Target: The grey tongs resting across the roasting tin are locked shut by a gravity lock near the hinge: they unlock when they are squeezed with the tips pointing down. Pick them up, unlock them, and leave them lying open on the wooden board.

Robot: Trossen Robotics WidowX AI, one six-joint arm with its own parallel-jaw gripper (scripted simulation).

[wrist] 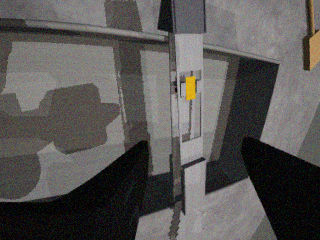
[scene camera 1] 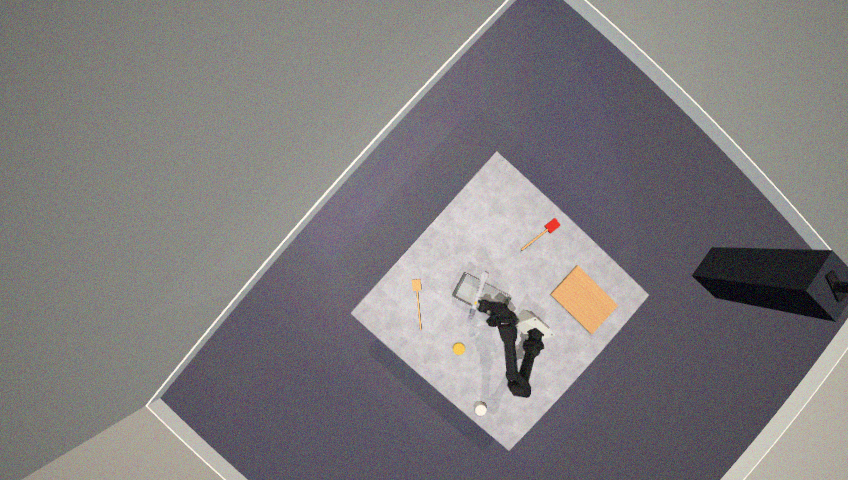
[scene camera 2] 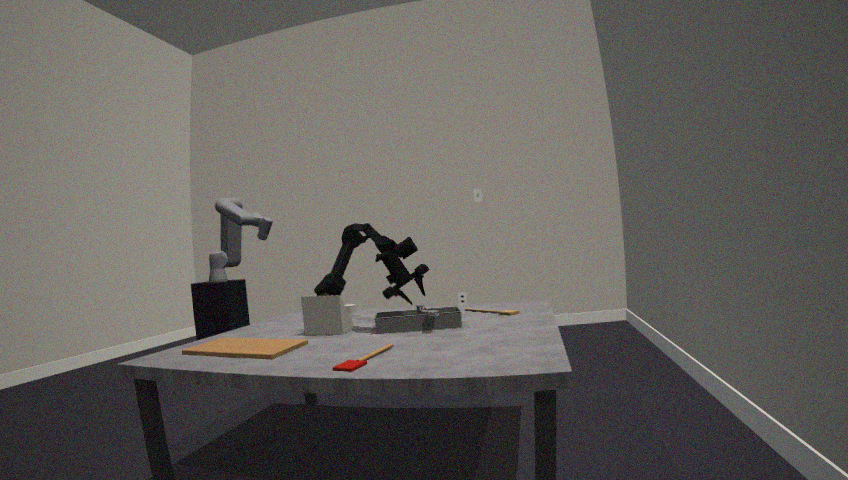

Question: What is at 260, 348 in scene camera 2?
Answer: A wooden board.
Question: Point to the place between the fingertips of the gripper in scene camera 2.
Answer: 418, 300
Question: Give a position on a roasting tin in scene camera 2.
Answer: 414, 320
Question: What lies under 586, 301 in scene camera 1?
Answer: A wooden board.
